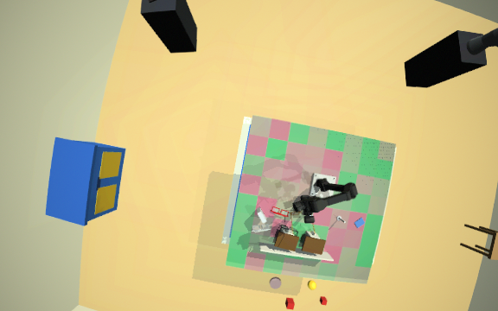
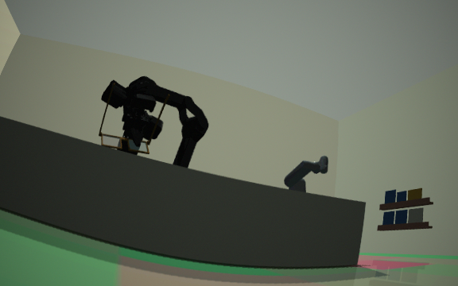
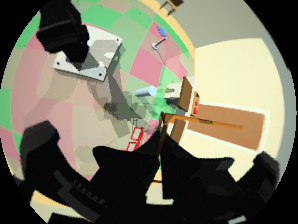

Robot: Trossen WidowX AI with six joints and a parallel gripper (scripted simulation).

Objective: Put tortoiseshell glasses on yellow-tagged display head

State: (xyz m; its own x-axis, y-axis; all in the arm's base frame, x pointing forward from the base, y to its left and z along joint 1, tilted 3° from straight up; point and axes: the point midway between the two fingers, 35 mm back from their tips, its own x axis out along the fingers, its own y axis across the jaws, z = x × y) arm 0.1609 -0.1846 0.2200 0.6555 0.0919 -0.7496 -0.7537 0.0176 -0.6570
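Right now the display head is 28 cm ahead of my gripper tip, 12 cm to the left of it and 15 cm below it. Round my gripper tip: blue block (18 cm ahead, 56 cm to the left, 20 cm below); white base (38 cm ahead, 2 cm to the right, 15 cm below).
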